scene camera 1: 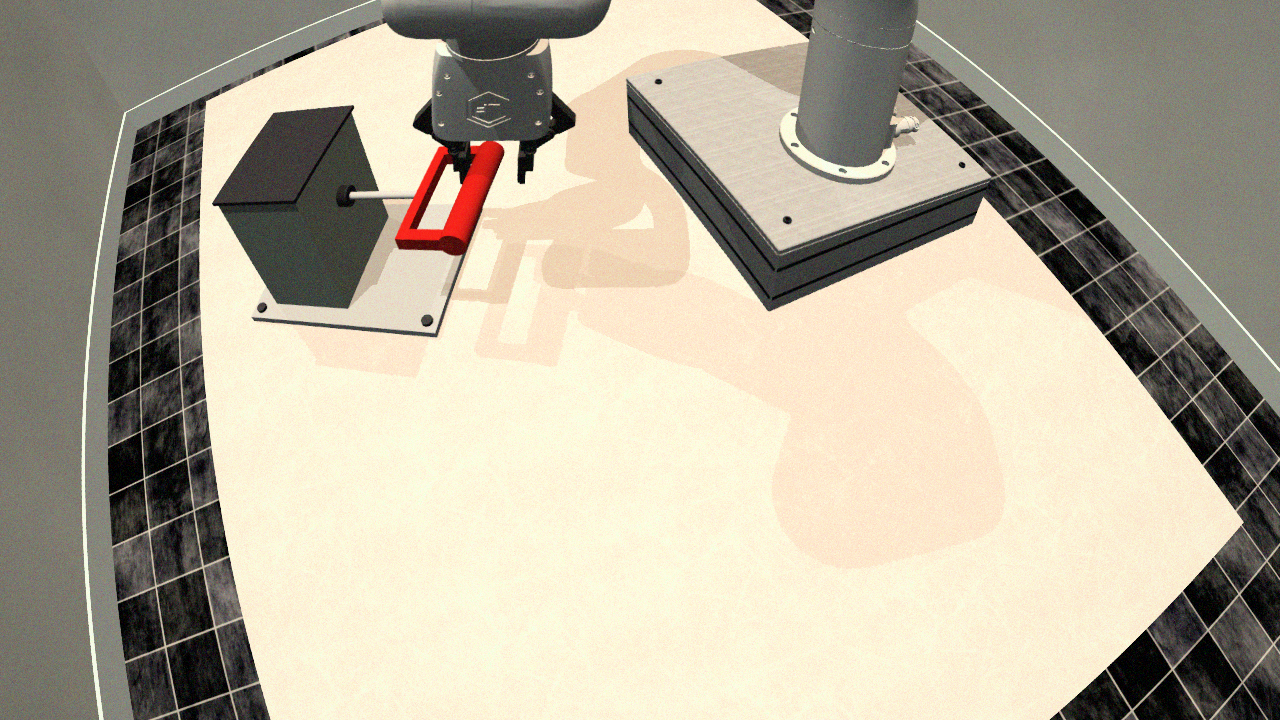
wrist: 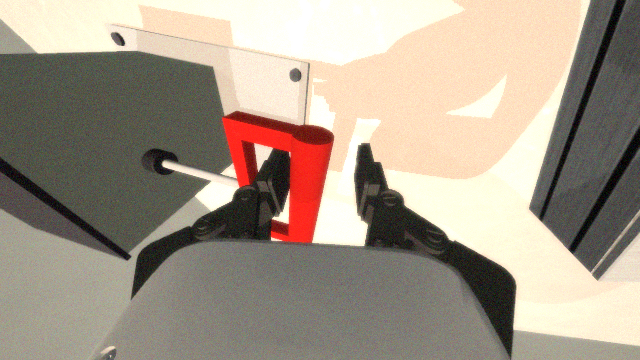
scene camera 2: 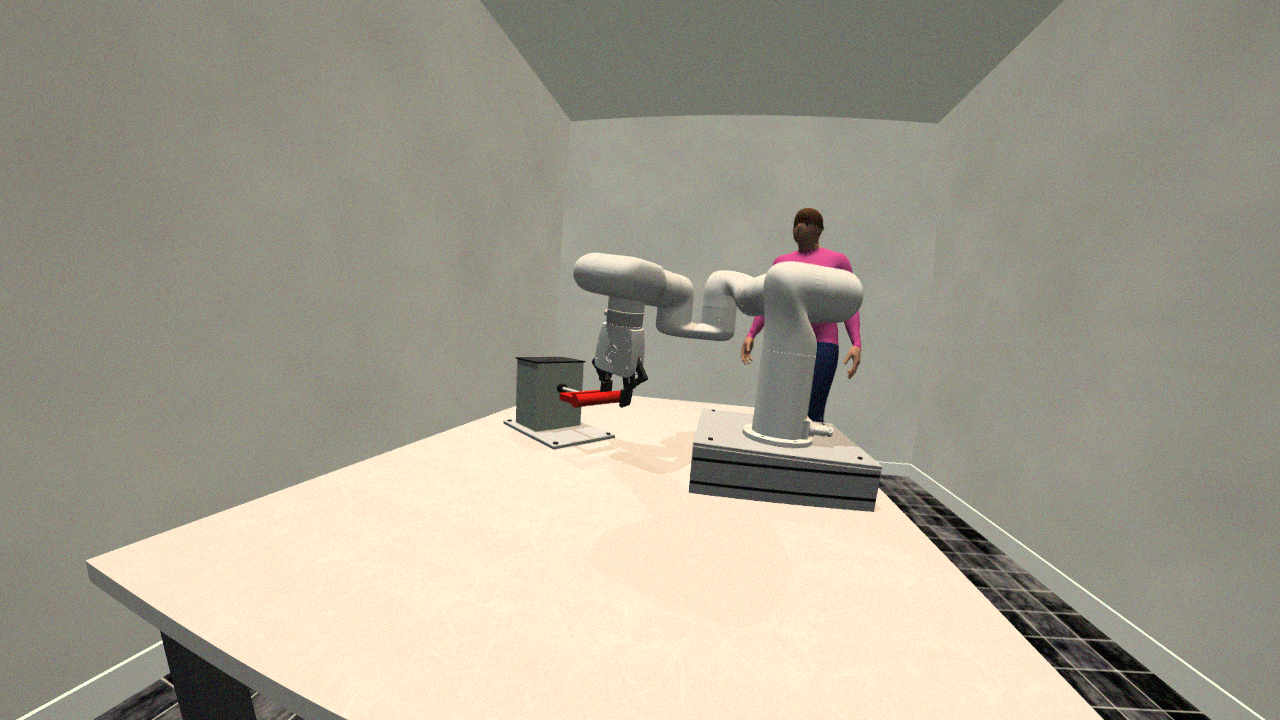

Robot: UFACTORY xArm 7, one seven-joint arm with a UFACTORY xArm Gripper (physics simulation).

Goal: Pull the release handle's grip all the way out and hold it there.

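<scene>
The red release handle's grip (scene camera 1: 474, 201) (scene camera 2: 599, 397) (wrist: 309, 185) is a round bar on a rectangular loop, level above the table. A white rod (scene camera 1: 384, 194) (wrist: 200, 172) joins the loop to the dark grey box (scene camera 1: 304, 241) (scene camera 2: 547, 394) (wrist: 100, 110), with a length of rod showing outside it. My gripper (scene camera 1: 492, 174) (scene camera 2: 615, 394) (wrist: 322, 159) points down and is shut on the grip, with one finger inside the loop against the bar and the other on the robot-base side. In the wrist view a gap shows between that outer finger and the bar.
The box stands on a pale plate (scene camera 1: 393, 304) (scene camera 2: 572, 436) (wrist: 265, 75) bolted at its corners. The robot's base block (scene camera 1: 716, 152) (scene camera 2: 778, 483) (wrist: 590, 130) stands to the right of the handle. A person in a pink top (scene camera 2: 827, 259) stands behind the arm.
</scene>
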